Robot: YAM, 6 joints.
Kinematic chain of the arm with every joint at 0, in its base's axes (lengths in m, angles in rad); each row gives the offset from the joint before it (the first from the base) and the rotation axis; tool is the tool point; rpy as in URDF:
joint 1: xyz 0 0 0.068 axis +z
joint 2: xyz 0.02 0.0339 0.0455 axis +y
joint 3: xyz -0.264 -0.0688 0 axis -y
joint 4: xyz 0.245 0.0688 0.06 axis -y
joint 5: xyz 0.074 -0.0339 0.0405 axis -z
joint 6: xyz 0.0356 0 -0.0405 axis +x
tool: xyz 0 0 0 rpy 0 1.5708 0
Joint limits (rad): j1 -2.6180..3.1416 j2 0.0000..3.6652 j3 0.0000..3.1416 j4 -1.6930..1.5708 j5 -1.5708..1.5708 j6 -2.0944..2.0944
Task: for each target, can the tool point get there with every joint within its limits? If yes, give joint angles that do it. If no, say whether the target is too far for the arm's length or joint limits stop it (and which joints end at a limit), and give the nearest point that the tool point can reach.
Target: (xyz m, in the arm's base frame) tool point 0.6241 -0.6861 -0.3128
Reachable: no: too far | nearest point 0.3946 -0.4338 -0.1526 | short by 0.377 m
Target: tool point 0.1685 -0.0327 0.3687
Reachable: yes | joints -0.0390 0.9450 1.1333 -0.8929 0.8235 -1.1367
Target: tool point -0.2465 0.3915 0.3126
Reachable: yes | joints 2.0686 1.9547 1.5619 0.3146 -0.9830 0.6498
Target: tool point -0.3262 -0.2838 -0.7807
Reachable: no: too far | nearest point -0.2516 -0.2189 -0.3703 | short by 0.422 m
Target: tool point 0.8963 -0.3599 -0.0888
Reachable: no: too far | nearest point 0.5865 -0.2355 -0.0174 | short by 0.341 m
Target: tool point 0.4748 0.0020 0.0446
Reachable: yes | joints 0.0648 2.4984 1.6814 -0.4179 0.9415 1.4098
